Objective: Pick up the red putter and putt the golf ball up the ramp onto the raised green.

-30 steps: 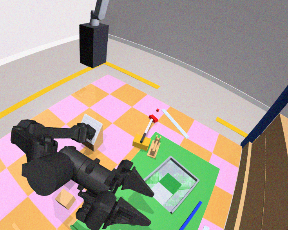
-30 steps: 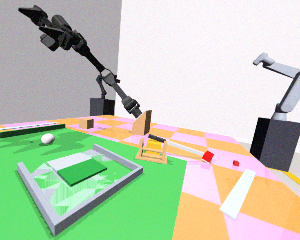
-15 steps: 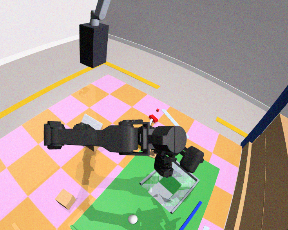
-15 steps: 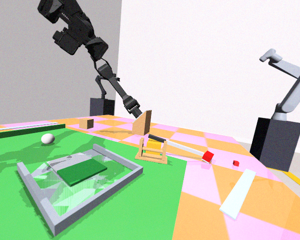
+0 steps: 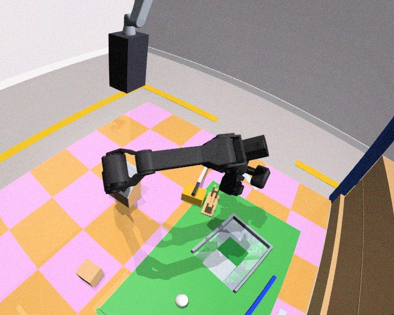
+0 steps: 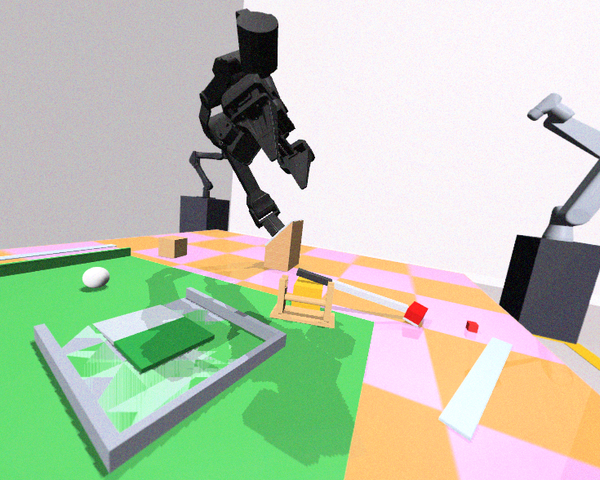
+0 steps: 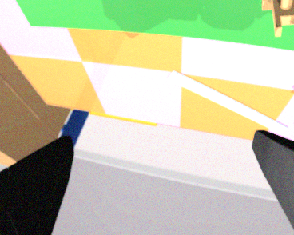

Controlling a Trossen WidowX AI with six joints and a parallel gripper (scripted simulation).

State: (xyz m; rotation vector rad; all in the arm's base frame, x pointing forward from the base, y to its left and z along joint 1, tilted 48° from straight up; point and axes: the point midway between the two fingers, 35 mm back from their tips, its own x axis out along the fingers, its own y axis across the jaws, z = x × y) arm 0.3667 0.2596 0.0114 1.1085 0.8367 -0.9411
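Right now my gripper tip is 22 cm above the red putter, 19 cm past it and 12 cm to the right of it. Round my gripper tip: yellow block 23 cm below, 16 cm behind; grey frame 25 cm below, 10 cm to the right, 10 cm ahead; wooden stand 22 cm below, 8 cm behind, 2 cm to the left.
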